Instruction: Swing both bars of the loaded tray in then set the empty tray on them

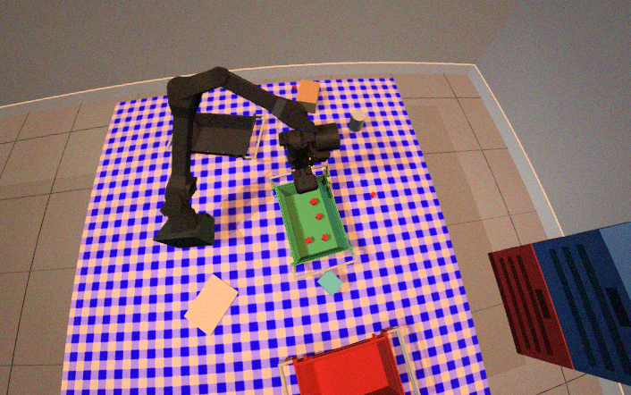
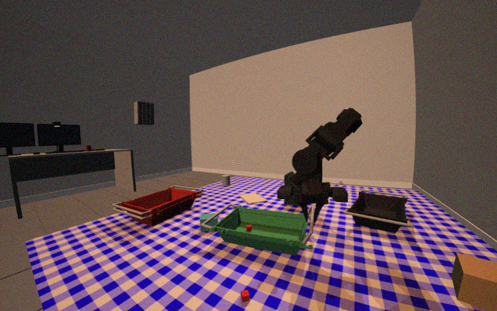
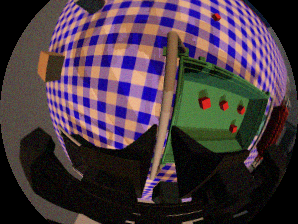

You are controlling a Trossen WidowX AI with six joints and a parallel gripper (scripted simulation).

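My gripper tip is 34 cm to the left of the teal cube, 5 cm above it and 2 cm short of it. From my gripper tip the other things lie so: orange box: 38 cm to the left, 10 cm ahead, 4 cm below; black tray: 27 cm behind, 24 cm to the left, 3 cm below; beige sheet: 34 cm to the right, 34 cm behind, 7 cm below.
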